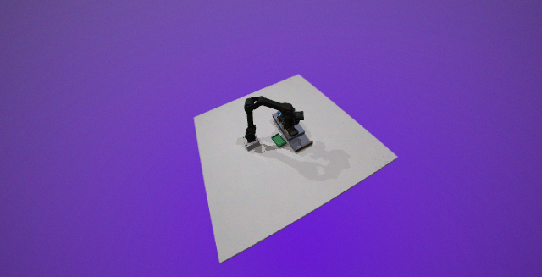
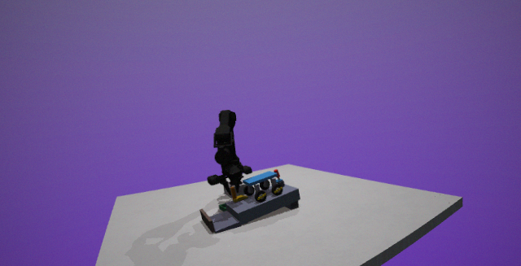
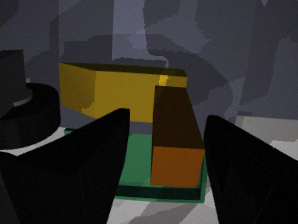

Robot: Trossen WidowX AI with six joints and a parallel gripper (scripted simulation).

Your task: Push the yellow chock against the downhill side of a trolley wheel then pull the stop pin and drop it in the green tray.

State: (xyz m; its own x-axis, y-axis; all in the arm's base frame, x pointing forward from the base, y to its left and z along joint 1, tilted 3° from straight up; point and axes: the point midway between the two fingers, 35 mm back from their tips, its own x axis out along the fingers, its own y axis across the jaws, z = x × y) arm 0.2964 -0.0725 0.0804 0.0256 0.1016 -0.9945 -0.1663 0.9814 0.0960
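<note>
Right now the yellow chock is 2 cm to the left of my gripper tip and 1 cm below it. Also, from my gripper tip: red-headed stop pin: 21 cm to the left, 3 cm above, 1 cm behind; then blue trolley: 12 cm to the left, 3 cm ahead, 2 cm above; then brown lip: 13 cm to the right, 7 cm ahead, 6 cm below.
</note>
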